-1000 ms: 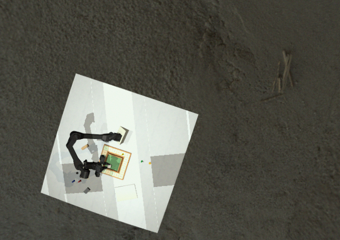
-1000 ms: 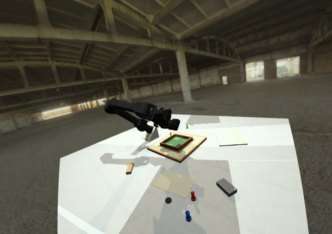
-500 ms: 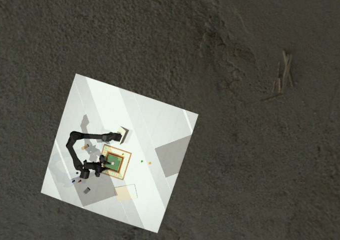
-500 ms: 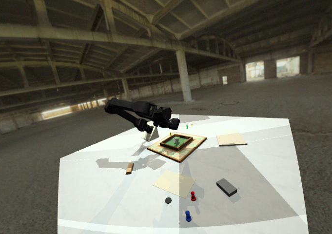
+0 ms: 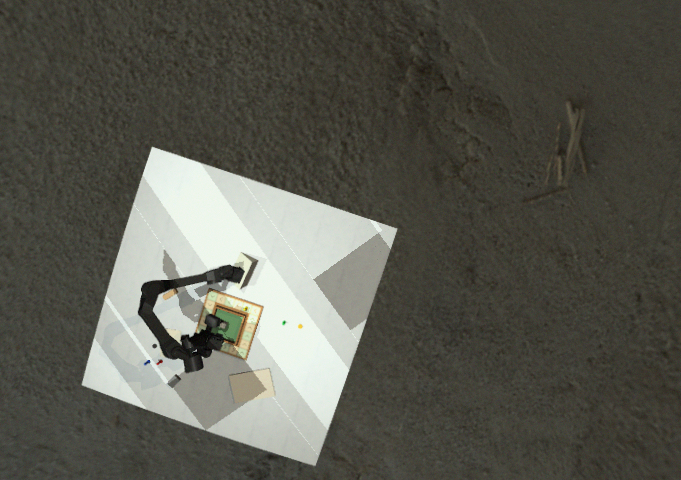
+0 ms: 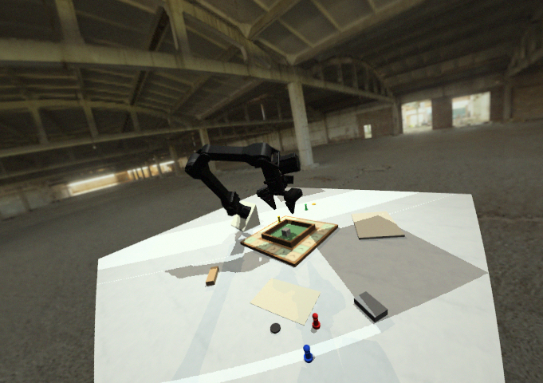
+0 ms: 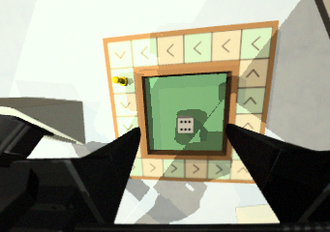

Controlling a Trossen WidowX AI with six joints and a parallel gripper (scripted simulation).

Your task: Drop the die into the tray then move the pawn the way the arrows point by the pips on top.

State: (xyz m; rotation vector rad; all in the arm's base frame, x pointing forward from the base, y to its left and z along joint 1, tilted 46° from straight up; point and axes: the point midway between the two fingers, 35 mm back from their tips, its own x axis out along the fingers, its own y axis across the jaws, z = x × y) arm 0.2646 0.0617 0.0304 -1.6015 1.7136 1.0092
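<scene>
Right now my gripper tip is 11 cm past the yellow pawn, 5 cm to the right of it and 8 cm above it. Also, from my gripper tip: white die 1 cm ahead, 2 cm to the right, 8 cm below; then green dice tray 1 cm ahead, 10 cm below; then green pawn 12 cm behind, 25 cm to the left, 9 cm below.
</scene>
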